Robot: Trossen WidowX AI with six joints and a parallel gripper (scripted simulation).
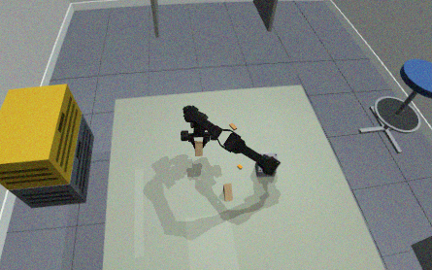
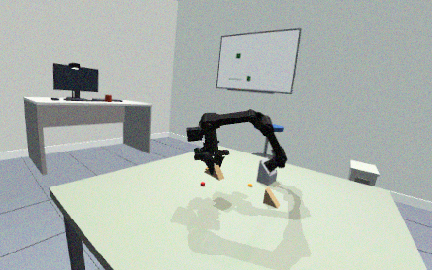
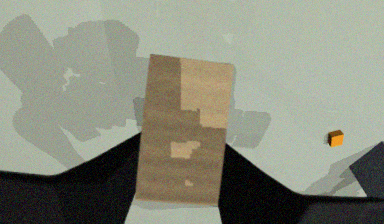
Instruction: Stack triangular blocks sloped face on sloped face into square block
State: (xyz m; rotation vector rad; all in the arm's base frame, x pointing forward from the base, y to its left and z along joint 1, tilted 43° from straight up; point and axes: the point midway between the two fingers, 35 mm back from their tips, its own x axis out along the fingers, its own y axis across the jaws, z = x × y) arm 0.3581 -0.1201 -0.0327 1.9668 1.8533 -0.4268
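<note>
The tan wooden triangular block lies 2 cm above my gripper tip. From my gripper tip the other things lie so: red cube 10 cm to the right, 10 cm below, 3 cm behind; orange cube 23 cm behind, 10 cm below, 7 cm to the left.
</note>
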